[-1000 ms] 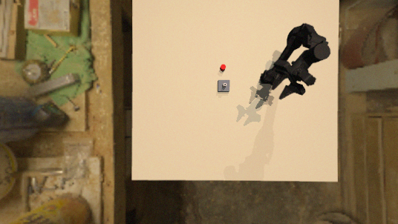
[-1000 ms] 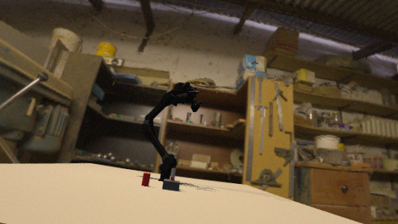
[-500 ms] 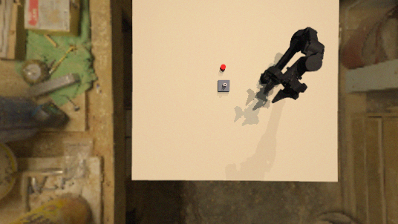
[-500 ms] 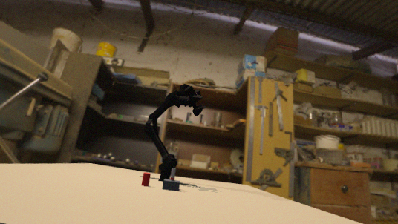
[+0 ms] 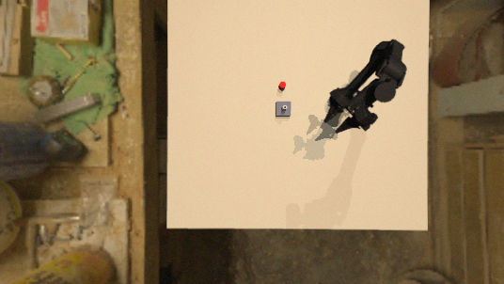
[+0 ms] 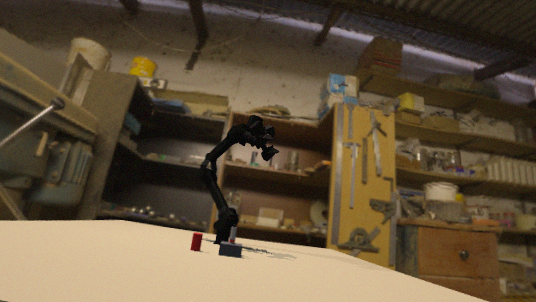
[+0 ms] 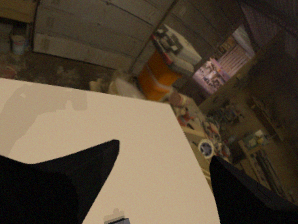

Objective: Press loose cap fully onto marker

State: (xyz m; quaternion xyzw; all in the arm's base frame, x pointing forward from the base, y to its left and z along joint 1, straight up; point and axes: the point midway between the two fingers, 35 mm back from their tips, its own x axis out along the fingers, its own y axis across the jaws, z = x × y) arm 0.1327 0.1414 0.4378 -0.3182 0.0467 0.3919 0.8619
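Now: the red cap 12 cm ahead of my gripper tip, 23 cm to the right of it and 40 cm below it. The rest, counted from my gripper tip: grey holder block (11 cm ahead, 11 cm to the right, 41 cm below).
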